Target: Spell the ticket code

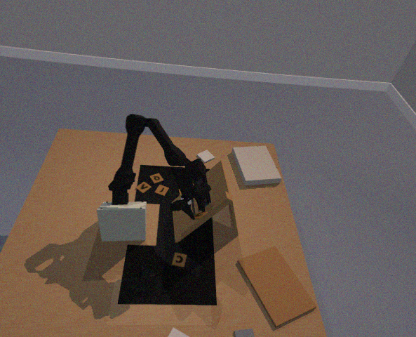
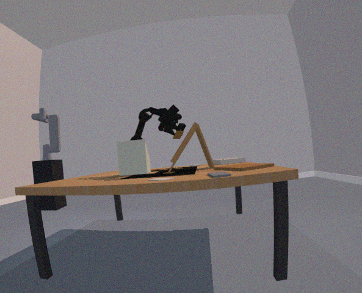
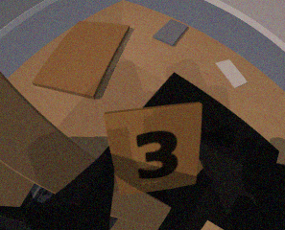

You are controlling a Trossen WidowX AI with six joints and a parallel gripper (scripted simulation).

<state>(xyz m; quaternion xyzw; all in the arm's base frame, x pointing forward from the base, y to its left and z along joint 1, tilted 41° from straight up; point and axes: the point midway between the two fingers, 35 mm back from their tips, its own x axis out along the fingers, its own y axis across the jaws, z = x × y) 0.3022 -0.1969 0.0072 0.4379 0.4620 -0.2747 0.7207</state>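
Now: the white ticket 20 mm behind my gripper tip, 200 mm to the left of it and 130 mm below it. The rest, counted from my gripper tip: letter tile 10 mm behind, 320 mm to the left, 220 mm below; flat wooden slab 320 mm ahead, 210 mm to the right, 220 mm below; black mat 120 mm behind, 140 mm to the left, 220 mm below.
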